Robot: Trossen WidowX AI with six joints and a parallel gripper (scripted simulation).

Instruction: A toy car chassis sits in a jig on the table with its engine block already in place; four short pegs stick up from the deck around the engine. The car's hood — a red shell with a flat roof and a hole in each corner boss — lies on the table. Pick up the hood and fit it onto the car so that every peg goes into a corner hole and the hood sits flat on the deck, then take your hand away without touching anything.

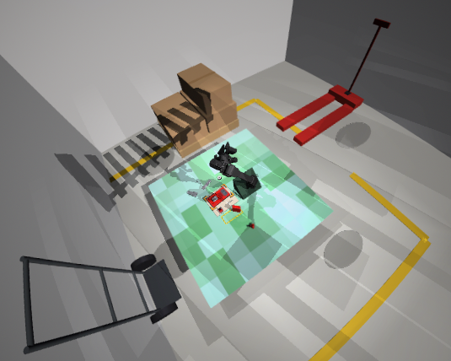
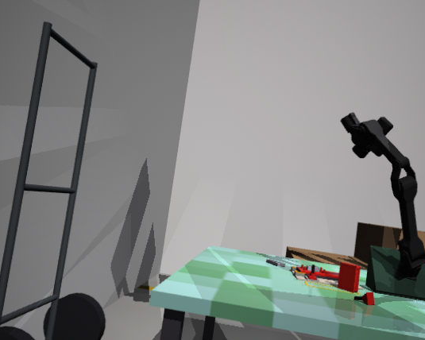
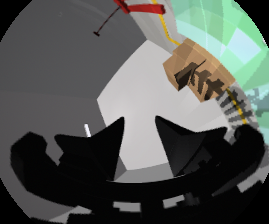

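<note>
My gripper tip is now 9 cm short of the red hood, 25 cm to the right of it and 57 cm above it.
</note>
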